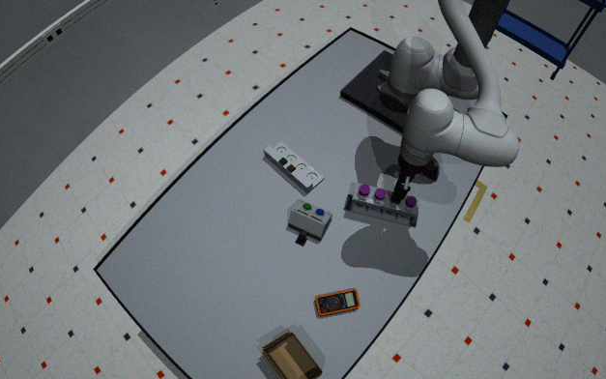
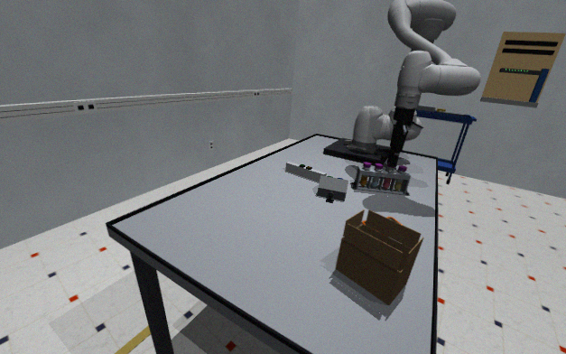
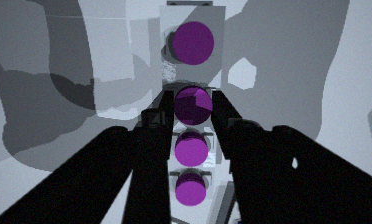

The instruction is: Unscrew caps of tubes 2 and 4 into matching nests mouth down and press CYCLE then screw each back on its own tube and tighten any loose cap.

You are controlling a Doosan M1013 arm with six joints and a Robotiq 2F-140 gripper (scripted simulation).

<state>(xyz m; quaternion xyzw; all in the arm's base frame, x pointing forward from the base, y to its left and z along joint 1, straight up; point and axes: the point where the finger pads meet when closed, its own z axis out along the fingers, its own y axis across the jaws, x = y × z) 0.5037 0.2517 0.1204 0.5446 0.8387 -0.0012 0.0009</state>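
The purple cap lies 20 mm ahead of my hand, 50 mm to the right of it and 50 mm below it. Round my hand: green key (180 mm ahead, 210 mm to the right, 90 mm below); blue key (170 mm ahead, 170 mm to the right, 90 mm below); key housing (190 mm ahead, 190 mm to the right, 110 mm below).
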